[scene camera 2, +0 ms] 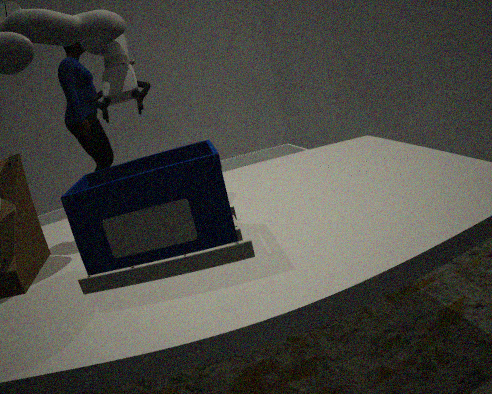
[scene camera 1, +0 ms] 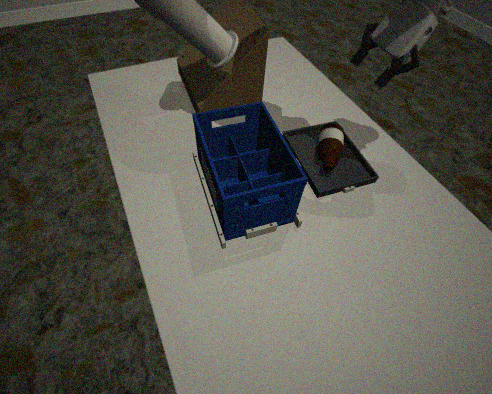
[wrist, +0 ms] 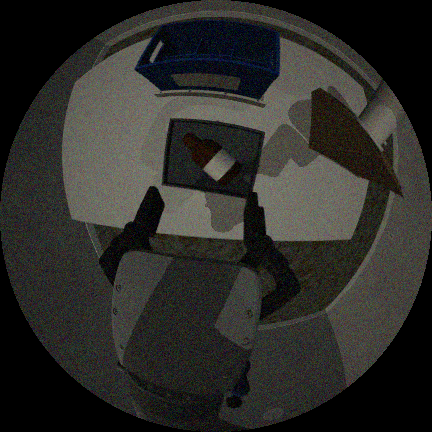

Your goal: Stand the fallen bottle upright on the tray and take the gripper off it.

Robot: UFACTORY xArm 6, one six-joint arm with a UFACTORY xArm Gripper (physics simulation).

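Pixels of known places: gripper, fingertip midpoint: (scene camera 2: 123, 116) (scene camera 1: 364, 74) (wrist: 201, 197); arm's base, origin of the base link: (scene camera 1: 223, 50) (wrist: 367, 132).
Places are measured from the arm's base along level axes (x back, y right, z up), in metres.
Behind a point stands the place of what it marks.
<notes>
The brown bottle (scene camera 1: 330, 145) {y -0.140, x -0.423, z -0.092 m} (wrist: 211, 158) {y -0.165, x -0.403, z -0.089 m} with a white label band lies on its side on the dark tray. The tray (scene camera 1: 302, 170) (wrist: 174, 170) {y -0.201, x -0.512, z -0.163 m} is a shallow rectangle with a raised rim, beside the blue crate. In the wrist view the bottle's neck points to the upper left and its base to the lower right. In scene camera 2 neither bottle nor tray shows; the crate stands in front. My gripper (scene camera 1: 369, 74) {y -0.196, x -0.399, z 0.098 m} (scene camera 2: 123, 117) {y -0.196, x -0.399, z 0.098 m} (wrist: 201, 197) {y -0.196, x -0.399, z 0.098 m} is open and empty. It hangs in the air above and to the side of the tray, apart from the bottle.
A tall blue crate (scene camera 1: 262, 212) {y 0.145, x -0.546, z -0.082 m} (scene camera 2: 204, 215) {y 0.229, x -0.492, z -0.083 m} (wrist: 267, 80) {y 0.017, x -0.298, z -0.031 m} with inner dividers stands close beside the tray, with low rails (scene camera 2: 167, 269) {y 0.230, x -0.409, z -0.153 m} at its base. A brown wooden block (scene camera 1: 220, 87) {y 0.055, x -0.101, z -0.056 m} (wrist: 337, 140) {y -0.070, x -0.114, z -0.032 m} stands near the arm's base. A person (scene camera 2: 77, 92) shows behind the table.
</notes>
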